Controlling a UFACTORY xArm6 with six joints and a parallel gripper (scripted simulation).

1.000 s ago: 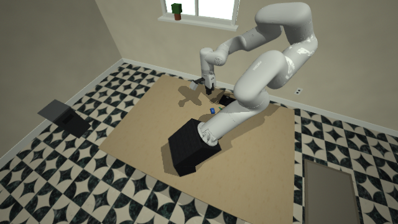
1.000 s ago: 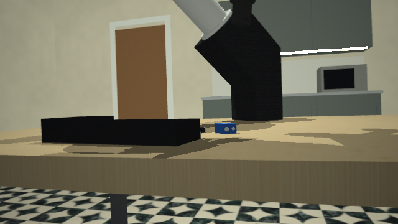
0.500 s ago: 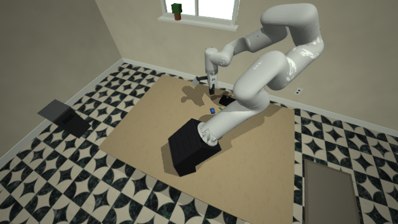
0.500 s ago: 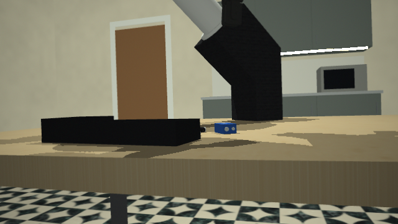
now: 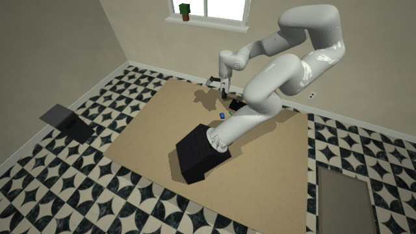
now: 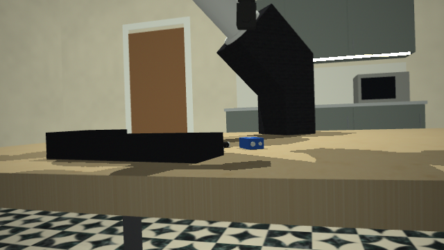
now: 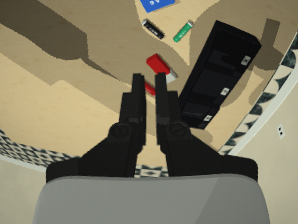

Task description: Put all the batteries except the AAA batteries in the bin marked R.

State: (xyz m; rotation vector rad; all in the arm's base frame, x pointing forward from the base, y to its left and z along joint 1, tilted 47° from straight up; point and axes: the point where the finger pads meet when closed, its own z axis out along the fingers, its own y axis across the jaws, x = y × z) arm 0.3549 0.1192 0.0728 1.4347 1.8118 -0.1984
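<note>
My hand is 20 cm above the black bin, 16 cm to the left of it and 11 cm short of it. Round my hand: black battery: 22 cm below, 6 cm to the right, 1 cm behind; then blue block battery: 21 cm below, 1 cm to the left, 1 cm ahead; then green cylinder battery: 22 cm below, 6 cm to the right, 4 cm ahead.
</note>
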